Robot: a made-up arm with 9 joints. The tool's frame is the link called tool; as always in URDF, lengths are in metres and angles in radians.
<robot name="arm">
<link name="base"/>
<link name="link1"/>
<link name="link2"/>
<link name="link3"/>
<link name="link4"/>
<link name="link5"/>
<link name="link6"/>
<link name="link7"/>
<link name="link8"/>
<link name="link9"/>
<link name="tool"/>
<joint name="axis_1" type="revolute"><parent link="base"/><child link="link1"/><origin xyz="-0.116 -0.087 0.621"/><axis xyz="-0.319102 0.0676 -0.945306"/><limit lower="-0.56" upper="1.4" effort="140" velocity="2.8"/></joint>
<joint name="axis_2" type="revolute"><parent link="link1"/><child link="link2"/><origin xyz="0.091 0.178 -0.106"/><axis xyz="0.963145 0.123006 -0.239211"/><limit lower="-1.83" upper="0.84" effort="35" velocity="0.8"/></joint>
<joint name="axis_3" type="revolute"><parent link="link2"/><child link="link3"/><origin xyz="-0.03 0.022 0.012"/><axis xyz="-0.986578 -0.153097 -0.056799"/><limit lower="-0.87" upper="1.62" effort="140" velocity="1.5"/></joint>
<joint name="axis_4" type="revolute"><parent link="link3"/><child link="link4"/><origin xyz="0.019 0.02 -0.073"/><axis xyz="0.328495 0.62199 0.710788"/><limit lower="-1.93" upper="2.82" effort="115" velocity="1"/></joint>
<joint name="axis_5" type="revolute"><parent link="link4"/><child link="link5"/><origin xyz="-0.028 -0.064 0.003"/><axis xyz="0.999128 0.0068 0.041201"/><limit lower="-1.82" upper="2.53" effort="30" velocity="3"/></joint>
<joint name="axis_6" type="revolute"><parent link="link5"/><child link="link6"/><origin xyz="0.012 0.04 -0.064"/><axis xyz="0 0 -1"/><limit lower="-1.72" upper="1.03" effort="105" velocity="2.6"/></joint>
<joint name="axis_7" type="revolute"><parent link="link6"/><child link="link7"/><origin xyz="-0.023 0.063 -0.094"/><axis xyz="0 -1 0"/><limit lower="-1.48" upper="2.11" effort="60" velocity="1.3"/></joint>
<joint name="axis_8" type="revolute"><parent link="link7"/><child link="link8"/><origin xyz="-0.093 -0.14 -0.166"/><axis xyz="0.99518 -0.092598 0.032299"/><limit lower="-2.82" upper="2.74" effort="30" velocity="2.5"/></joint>
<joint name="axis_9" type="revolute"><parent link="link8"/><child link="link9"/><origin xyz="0.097 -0.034 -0.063"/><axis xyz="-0.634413 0.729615 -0.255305"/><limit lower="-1.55" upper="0.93" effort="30" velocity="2.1"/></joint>
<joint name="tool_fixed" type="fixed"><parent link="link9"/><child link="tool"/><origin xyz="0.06 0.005 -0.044" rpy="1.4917 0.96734 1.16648"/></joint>
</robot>
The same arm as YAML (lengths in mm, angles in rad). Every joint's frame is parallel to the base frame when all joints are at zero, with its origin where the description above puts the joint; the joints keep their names.
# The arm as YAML. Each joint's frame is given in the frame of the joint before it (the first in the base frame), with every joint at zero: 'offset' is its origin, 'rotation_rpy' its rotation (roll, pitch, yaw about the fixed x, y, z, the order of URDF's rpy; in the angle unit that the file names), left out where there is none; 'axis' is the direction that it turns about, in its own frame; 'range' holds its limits. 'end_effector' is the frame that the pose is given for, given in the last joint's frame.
length_unit: mm
angle_unit: rad
chain:
  - id: axis_1
    offset: [-116.0, -87.0, 621.0]
    axis: [-0.319102, 0.0676, -0.945306]
    range: [-0.56, 1.4]
  - id: axis_2
    offset: [91.0, 178.0, -106.0]
    axis: [0.963145, 0.123006, -0.239211]
    range: [-1.83, 0.84]
  - id: axis_3
    offset: [-30.0, 22.0, 12.0]
    axis: [-0.986578, -0.153097, -0.056799]
    range: [-0.87, 1.62]
  - id: axis_4
    offset: [19.0, 20.0, -73.0]
    axis: [0.328495, 0.62199, 0.710788]
    range: [-1.93, 2.82]
  - id: axis_5
    offset: [-28.0, -64.0, 3.0]
    axis: [0.999128, 0.0068, 0.041201]
    range: [-1.82, 2.53]
  - id: axis_6
    offset: [12.0, 40.0, -64.0]
    axis: [0.0, 0.0, -1.0]
    range: [-1.72, 1.03]
  - id: axis_7
    offset: [-23.0, 63.0, -94.0]
    axis: [0.0, -1.0, 0.0]
    range: [-1.48, 2.11]
  - id: axis_8
    offset: [-93.0, -140.0, -166.0]
    axis: [0.99518, -0.092598, 0.032299]
    range: [-2.82, 2.74]
  - id: axis_9
    offset: [97.0, -34.0, -63.0]
    axis: [-0.634413, 0.729615, -0.255305]
    range: [-1.55, 0.93]
end_effector:
  offset: [60.0, 5.0, -44.0]
  rotation_rpy: [1.4917, 0.9673, 1.1665]

